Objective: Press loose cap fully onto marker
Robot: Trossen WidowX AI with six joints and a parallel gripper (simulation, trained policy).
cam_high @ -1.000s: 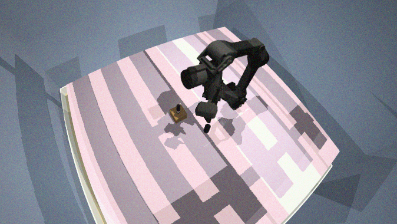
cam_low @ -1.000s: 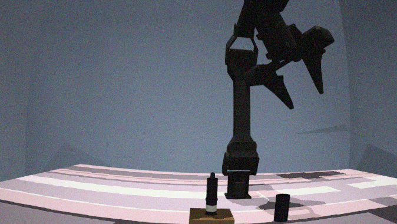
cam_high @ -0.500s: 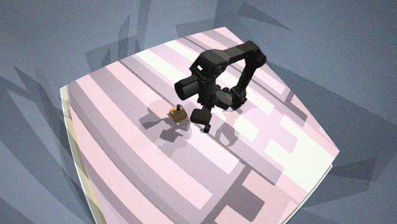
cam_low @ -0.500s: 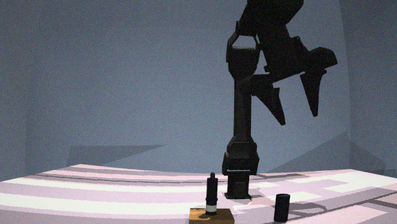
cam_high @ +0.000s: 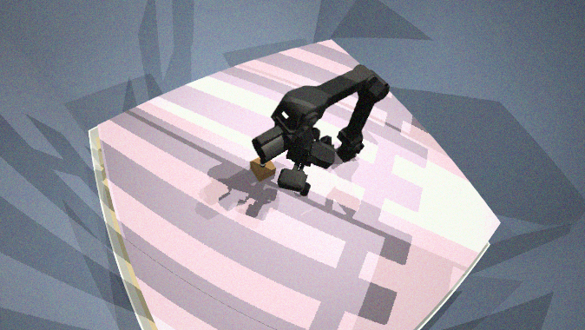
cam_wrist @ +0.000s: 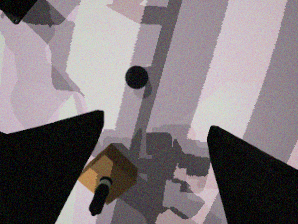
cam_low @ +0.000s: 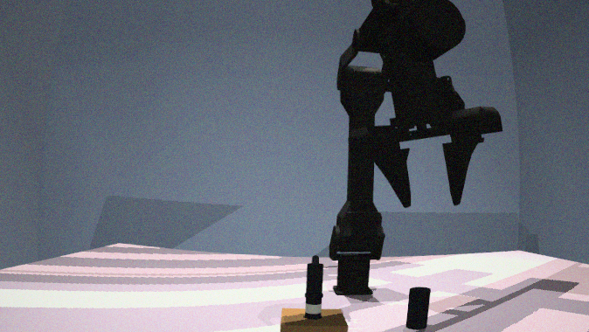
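Right now the black cap is 3 cm behind my gripper tip and 13 cm below it. The rest, counted from my gripper tip: tan holder block (5 cm ahead, 14 cm to the right, 14 cm below).
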